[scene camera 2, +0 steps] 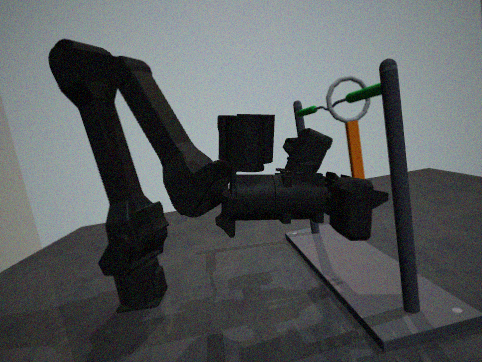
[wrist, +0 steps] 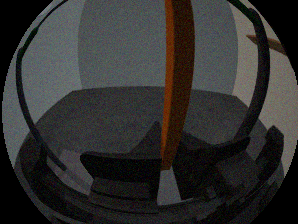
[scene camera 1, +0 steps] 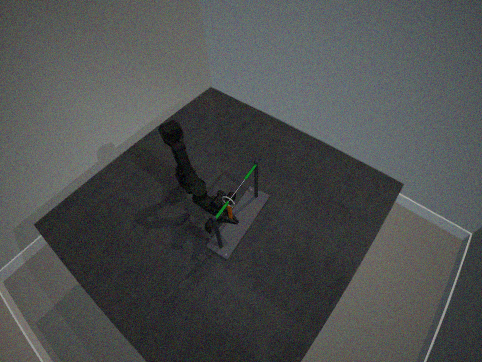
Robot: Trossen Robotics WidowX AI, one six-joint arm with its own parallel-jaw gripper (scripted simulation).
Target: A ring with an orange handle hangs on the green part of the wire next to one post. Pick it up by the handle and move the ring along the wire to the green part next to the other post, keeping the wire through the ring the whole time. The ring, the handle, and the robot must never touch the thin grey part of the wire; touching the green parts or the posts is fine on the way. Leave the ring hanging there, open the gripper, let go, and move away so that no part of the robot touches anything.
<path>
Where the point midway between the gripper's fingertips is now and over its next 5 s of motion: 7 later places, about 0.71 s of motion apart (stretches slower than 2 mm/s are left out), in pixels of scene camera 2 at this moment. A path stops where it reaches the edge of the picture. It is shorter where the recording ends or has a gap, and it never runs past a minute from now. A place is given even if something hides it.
The gripper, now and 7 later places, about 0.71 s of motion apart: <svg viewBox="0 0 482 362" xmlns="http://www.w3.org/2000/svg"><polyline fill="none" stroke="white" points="386,196 378,194 375,193 351,199 336,191 335,189 331,189 329,190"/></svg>
</path>
